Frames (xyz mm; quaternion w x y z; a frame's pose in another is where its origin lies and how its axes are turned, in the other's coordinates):
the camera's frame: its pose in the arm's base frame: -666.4 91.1 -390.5 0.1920 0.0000 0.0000 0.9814
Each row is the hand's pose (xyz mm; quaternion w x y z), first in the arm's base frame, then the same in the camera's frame.
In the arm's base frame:
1: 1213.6 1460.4 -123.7 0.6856 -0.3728 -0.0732 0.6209
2: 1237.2 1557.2 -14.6 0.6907 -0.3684 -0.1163 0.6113
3: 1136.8 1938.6 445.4 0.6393 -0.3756 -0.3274 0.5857
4: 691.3 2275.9 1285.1 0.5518 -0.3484 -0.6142 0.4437
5: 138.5 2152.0 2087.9 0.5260 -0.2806 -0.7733 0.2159
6: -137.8 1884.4 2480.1 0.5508 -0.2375 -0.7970 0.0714
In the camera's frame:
1: -1225.4 -1976.8 266.8 0.7410 -0.1434 0.3518 -0.5537
2: -1210.7 -2075.4 375.9 0.7325 -0.1849 0.3392 -0.5605
3: -974.0 -2390.8 835.9 0.6975 -0.3934 0.3057 -0.5149
4: -434.3 -2535.4 1675.6 0.5414 -0.6697 0.2240 -0.4563
5: 31.1 -2212.3 2478.4 0.3129 -0.8128 0.1269 -0.4748
6: 186.2 -1860.3 2870.6 0.1758 -0.8277 0.0801 -0.5268

